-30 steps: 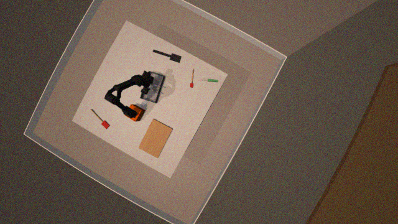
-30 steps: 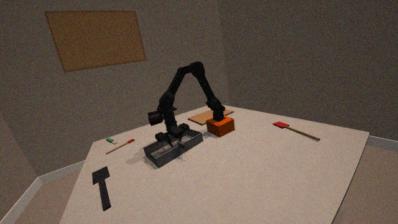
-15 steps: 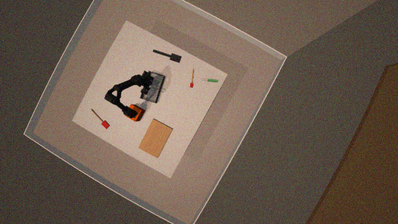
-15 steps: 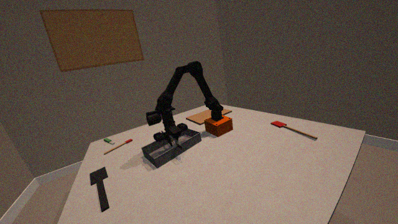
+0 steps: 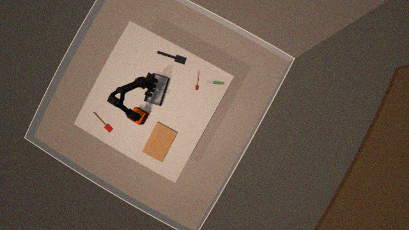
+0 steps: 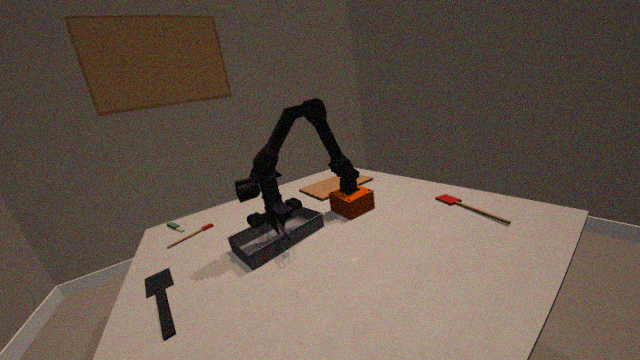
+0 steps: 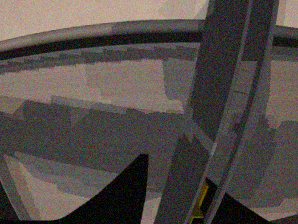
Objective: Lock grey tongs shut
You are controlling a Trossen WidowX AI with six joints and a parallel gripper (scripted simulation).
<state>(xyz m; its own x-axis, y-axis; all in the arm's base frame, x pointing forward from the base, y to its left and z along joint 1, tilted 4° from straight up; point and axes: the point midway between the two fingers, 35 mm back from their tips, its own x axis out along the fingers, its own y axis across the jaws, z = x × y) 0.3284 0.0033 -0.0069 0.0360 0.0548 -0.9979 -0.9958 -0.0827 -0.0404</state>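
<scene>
The roasting tin is 2 cm to the right of my gripper tip. From my gripper tip the other things lie so: wooden board 47 cm behind, 30 cm to the right, 2 cm below; red-tipped stick 35 cm to the right, 27 cm ahead, 2 cm below; black spatula 39 cm ahead, 3 cm below, 1 cm to the left.
</scene>
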